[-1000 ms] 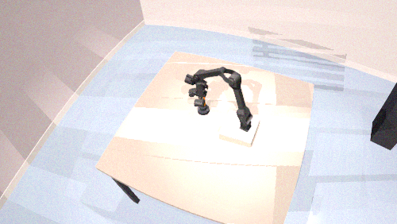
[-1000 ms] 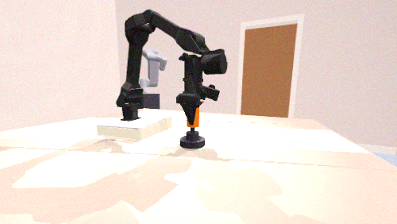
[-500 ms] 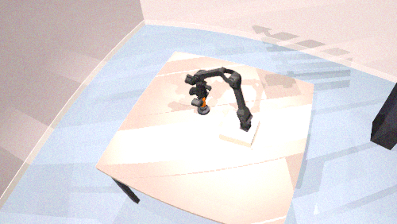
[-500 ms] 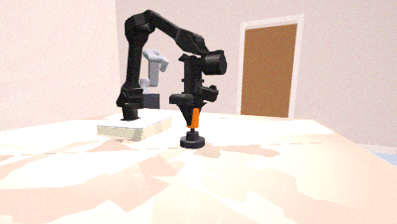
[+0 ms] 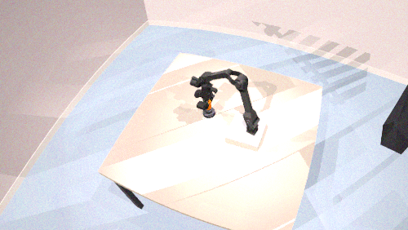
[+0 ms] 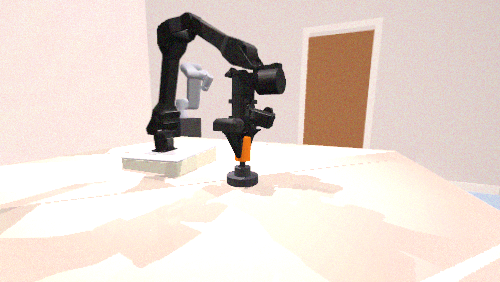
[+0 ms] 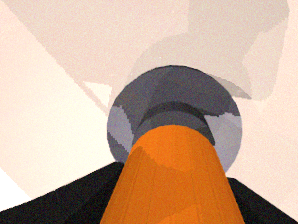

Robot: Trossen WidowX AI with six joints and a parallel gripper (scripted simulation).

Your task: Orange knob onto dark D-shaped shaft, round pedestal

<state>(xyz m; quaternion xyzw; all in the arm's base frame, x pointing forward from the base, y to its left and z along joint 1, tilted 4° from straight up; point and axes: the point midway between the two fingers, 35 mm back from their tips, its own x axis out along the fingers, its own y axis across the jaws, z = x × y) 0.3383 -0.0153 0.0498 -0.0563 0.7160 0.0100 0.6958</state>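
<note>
My gripper tip is 2 cm below the orange knob. Round my gripper tip: pedestal 4 cm below.
</note>
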